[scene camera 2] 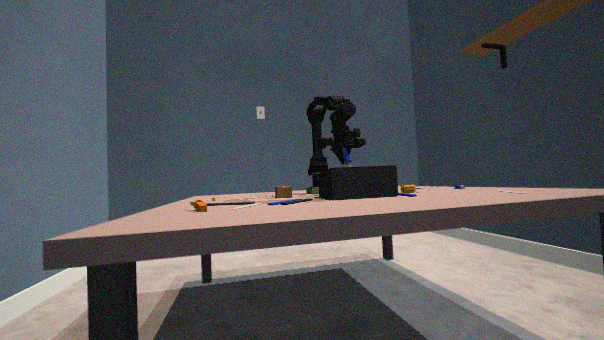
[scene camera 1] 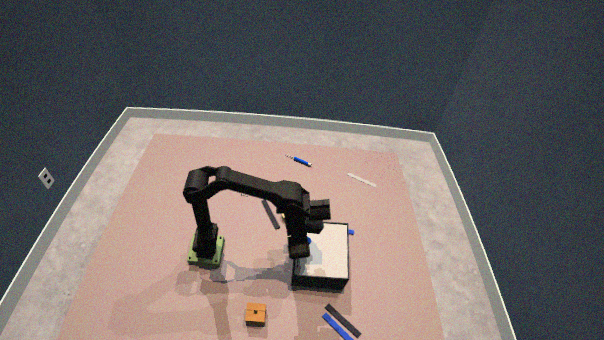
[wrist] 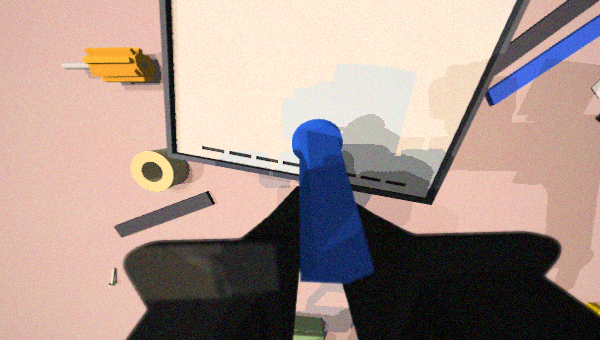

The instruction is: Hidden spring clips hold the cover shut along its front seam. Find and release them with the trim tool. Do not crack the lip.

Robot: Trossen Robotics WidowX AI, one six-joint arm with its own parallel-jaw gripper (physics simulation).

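Frame: origin at the arm's base, x right, y up, z back, level; centimetres.
Where they show: gripper, fingertip midpoint: [scene camera 2: 345, 164] [scene camera 1: 297, 242] [wrist: 312, 192]; arm's base, origin of the base link: [scene camera 2: 318, 186] [scene camera 1: 206, 250].
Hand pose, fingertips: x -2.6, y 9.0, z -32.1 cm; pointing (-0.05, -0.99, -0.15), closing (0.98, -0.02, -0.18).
Note:
Things, the pixels of their top centre, and the offset from my fingertips. "pt": a spot on its surface instead.
- black box, middle of its top: [wrist: 332, 50] [scene camera 1: 322, 246] [scene camera 2: 354, 168] dy -1.8, dx -0.2, dz -8.7 cm
- pale cover, surface spot: [wrist: 240, 65] pt dy -3.1, dx -6.2, dz -7.3 cm
- blue trim tool, middle of its top: [wrist: 342, 193] [scene camera 1: 307, 232] [scene camera 2: 347, 146] dy +6.6, dx -0.3, dz -2.5 cm
- yellow roll, middle of its top: [wrist: 152, 172] dy -9.4, dx -18.1, dz +4.0 cm
- orange fluted handle, surface spot: [wrist: 112, 65] [scene camera 2: 407, 185] pt dy -9.3, dx -21.5, dz -6.9 cm
- dark bar, middle of its top: [wrist: 162, 215] [scene camera 1: 270, 213] dy -11.5, dx -18.7, dz +11.1 cm
- blue bar, middle of its top: [wrist: 554, 56] [scene camera 1: 340, 330] dy -11.4, dx +25.7, dz -16.3 cm
- orange block, surface spot: [scene camera 1: 255, 314] pt dy -7.4, dx +23.8, dz +11.2 cm
The black box [scene camera 2: 357, 182] has a pale cover [scene camera 1: 332, 255] [wrist: 240, 65] with a dark rim. A row of short dark slots [wrist: 240, 154] runs along the cover's edge nearest the arm; the blue tool hides the middle of the row in the wrist view. The cover lies flat. No clips show. My gripper [wrist: 312, 192] is shut on the blue trim tool [scene camera 1: 309, 241] [scene camera 2: 347, 156] [wrist: 327, 220], which points down over this slotted edge. The tool's lower tip is hidden in the wrist view, and I cannot tell whether it touches the cover.
A yellow roll [wrist: 166, 174] and an orange fluted handle [wrist: 112, 65] [scene camera 2: 408, 188] lie beside the box. A dark bar [scene camera 1: 270, 214] [wrist: 165, 214] lies on the arm's side. A blue bar [scene camera 1: 337, 326] [wrist: 542, 60] and another dark bar lie beyond the opposite side. An orange block [scene camera 1: 255, 314] stands apart.

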